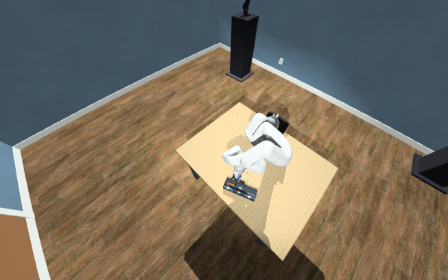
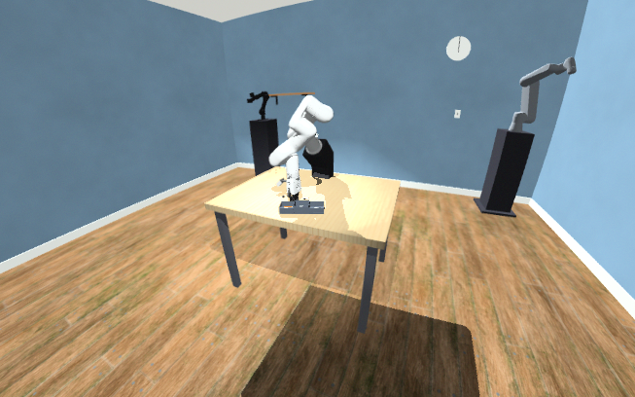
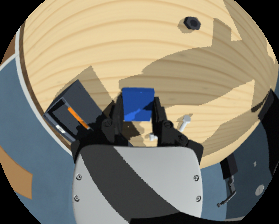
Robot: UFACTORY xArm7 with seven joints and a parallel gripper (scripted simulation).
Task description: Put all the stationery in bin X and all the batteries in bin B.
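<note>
Now: hand 80 mm short of the dark double bin and 80 mm to the right of it. From my hand the other things lie so: pencil sharpener (70 mm ahead, 80 mm to the left, 10 mm below); blue block (20 mm below); orange battery (90 mm ahead, 10 mm to the left, 10 mm below).
</note>
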